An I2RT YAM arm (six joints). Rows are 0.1 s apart.
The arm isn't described. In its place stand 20 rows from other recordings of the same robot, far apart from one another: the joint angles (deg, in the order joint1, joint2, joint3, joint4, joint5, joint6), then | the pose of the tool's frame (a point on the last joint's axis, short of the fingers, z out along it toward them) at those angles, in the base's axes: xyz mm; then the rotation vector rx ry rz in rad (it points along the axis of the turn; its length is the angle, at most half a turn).
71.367, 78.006, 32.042, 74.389, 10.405, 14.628 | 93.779 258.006 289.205 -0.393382 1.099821 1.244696
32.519, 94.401, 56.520, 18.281, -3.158, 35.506 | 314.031 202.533 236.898 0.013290 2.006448 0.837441
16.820, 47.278, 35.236, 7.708, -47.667, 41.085 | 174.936 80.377 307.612 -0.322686 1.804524 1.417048
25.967, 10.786, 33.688, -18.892, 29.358, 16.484 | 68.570 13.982 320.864 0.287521 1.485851 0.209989
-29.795, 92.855, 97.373, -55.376, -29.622, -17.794 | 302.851 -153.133 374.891 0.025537 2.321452 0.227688
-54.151, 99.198, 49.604, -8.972, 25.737, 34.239 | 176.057 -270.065 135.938 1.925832 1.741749 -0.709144
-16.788, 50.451, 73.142, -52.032, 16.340, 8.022 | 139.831 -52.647 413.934 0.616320 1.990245 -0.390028
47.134, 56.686, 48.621, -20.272, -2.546, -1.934 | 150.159 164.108 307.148 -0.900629 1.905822 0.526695
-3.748, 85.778, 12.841, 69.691, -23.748, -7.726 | 236.657 -1.135 154.140 -0.371949 1.582610 0.182980
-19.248, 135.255, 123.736, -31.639, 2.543, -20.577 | 508.798 -179.333 234.268 -0.004676 2.357492 -0.396986
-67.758, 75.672, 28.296, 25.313, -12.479, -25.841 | 107.625 -242.852 188.794 0.590005 1.960892 -0.850095
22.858, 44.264, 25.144, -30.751, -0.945, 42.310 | 140.492 59.862 190.410 0.416948 2.477390 0.511605
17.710, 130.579, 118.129, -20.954, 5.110, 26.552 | 510.877 159.812 259.521 0.219404 2.161021 0.350684
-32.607, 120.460, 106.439, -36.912, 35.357, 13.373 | 385.665 -271.164 259.923 1.199293 2.124808 -0.905574
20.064, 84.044, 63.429, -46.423, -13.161, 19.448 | 265.331 105.538 245.919 -0.080651 2.799456 0.496196
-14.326, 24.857, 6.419, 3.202, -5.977, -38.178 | 134.060 -30.410 175.156 -0.459109 1.813018 -0.544065
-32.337, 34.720, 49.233, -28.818, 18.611, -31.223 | 103.381 -78.895 356.729 0.264328 1.926474 -1.058045
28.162, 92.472, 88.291, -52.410, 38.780, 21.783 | 306.865 138.987 334.295 0.114938 2.317015 -0.443775
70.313, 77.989, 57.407, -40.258, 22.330, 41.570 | 102.890 247.418 248.385 -0.501846 2.481578 0.265378
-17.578, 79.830, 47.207, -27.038, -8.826, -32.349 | 256.399 -75.496 197.580 -0.387584 2.567581 -0.115424
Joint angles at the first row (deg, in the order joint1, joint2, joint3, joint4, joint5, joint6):
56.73, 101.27, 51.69, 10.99, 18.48, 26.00
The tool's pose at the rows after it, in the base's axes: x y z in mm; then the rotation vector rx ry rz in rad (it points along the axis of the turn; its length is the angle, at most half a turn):
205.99 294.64 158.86 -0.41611 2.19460 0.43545
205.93 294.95 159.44 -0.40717 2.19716 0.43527
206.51 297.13 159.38 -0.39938 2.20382 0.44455
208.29 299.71 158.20 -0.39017 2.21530 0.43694
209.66 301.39 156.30 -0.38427 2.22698 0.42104
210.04 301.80 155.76 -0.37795 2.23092 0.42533
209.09 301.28 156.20 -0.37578 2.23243 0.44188
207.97 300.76 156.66 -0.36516 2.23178 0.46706
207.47 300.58 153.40 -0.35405 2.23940 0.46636
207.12 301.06 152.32 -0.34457 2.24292 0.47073
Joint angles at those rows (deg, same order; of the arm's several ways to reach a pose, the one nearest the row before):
56.88, 100.91, 51.51, 10.99, 18.95, 26.19
56.94, 100.88, 51.68, 10.68, 19.16, 26.64
57.03, 101.30, 52.25, 10.38, 18.92, 27.33
57.04, 102.09, 53.21, 9.49, 19.16, 27.94
57.04, 102.82, 53.96, 8.55, 19.59, 28.32
57.01, 103.00, 54.08, 8.52, 19.47, 28.72
57.04, 102.72, 53.75, 8.83, 18.90, 29.08
57.09, 102.40, 53.27, 9.58, 18.29, 29.83
57.15, 102.79, 53.00, 9.84, 18.44, 30.52
57.24, 102.98, 52.98, 9.98, 18.48, 31.10

